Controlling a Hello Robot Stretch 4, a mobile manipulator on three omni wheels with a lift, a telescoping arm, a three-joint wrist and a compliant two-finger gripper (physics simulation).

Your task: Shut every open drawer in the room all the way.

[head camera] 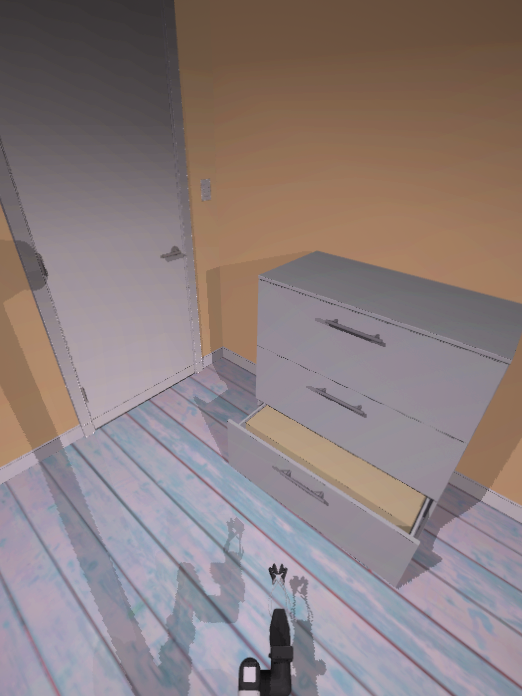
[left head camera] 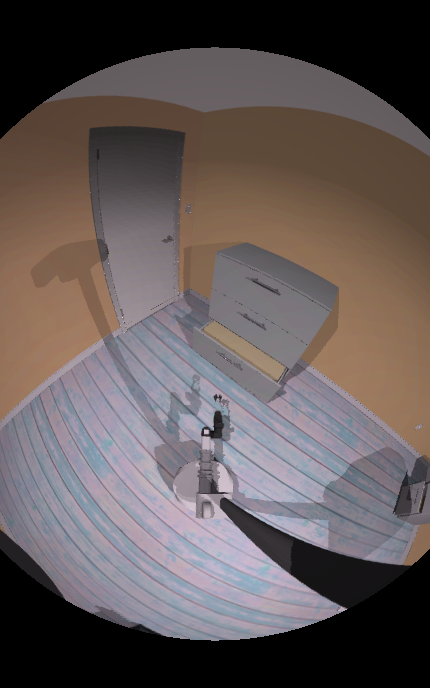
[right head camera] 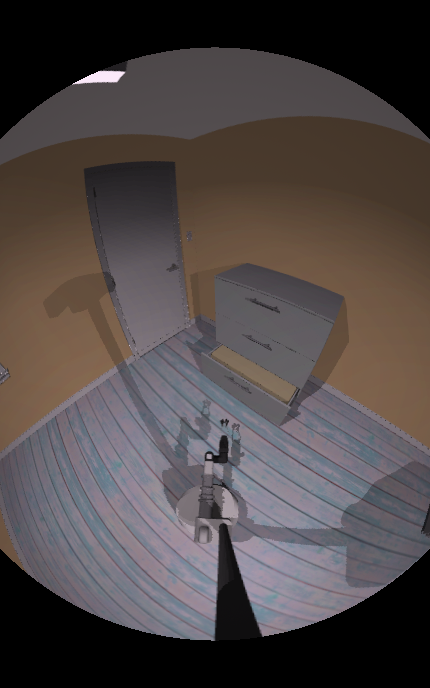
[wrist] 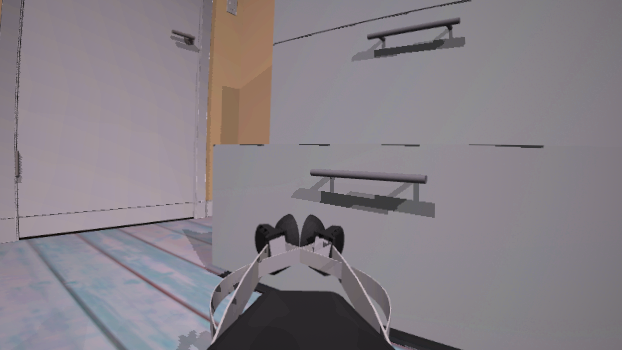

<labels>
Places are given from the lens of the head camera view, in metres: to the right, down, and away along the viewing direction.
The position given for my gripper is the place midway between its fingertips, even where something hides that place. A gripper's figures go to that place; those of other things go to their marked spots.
my gripper (head camera: 277,563): 0.06, 0.75, 1.19
grey door (head camera: 103,231): -0.75, -0.56, 1.64
</labels>
